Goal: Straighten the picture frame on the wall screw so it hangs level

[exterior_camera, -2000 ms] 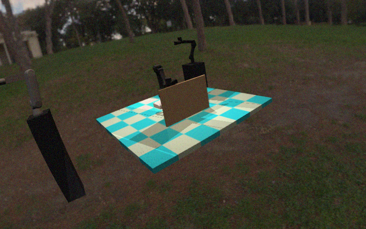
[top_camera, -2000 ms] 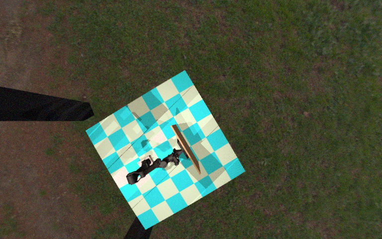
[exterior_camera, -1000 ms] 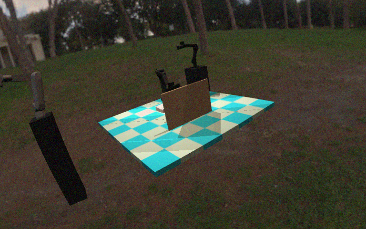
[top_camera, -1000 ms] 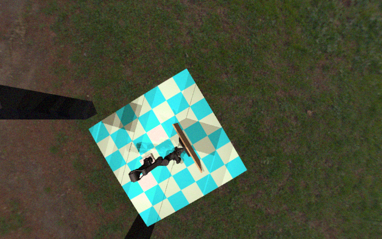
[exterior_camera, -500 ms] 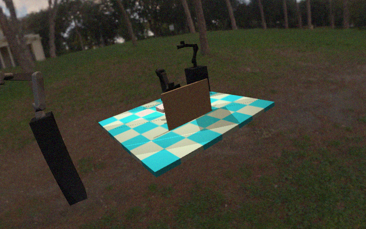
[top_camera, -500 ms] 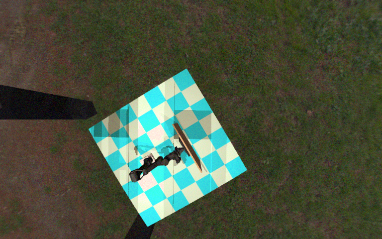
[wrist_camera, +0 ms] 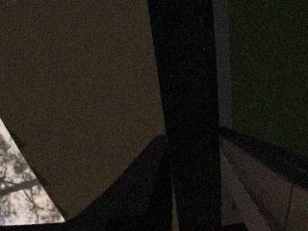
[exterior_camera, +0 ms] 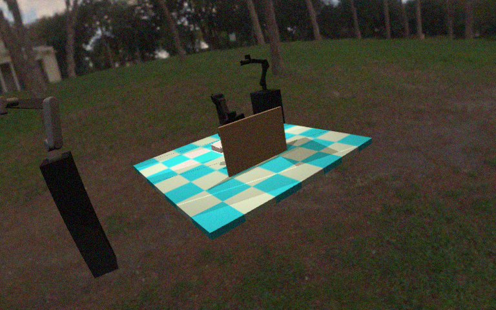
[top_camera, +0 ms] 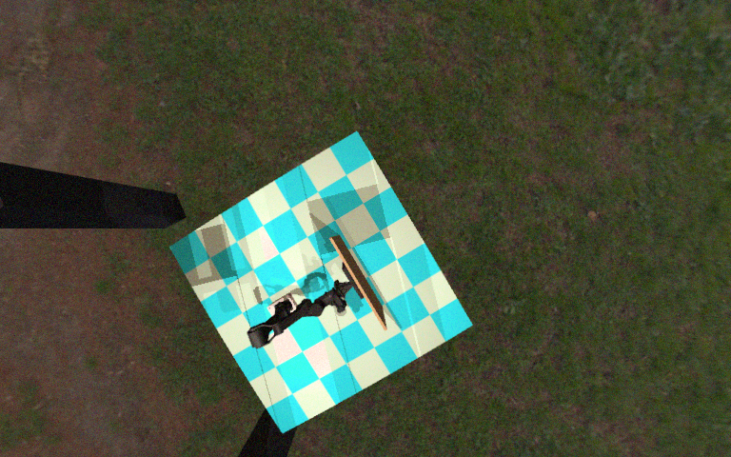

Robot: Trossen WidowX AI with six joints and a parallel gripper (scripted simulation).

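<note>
Now: gripper tip 1 cm short of the picture frame, 1 cm to the right of it and 5 cm above it. From my gripper tip the other things lie so: wall panel 2 cm ahead, 6 cm below.
</note>
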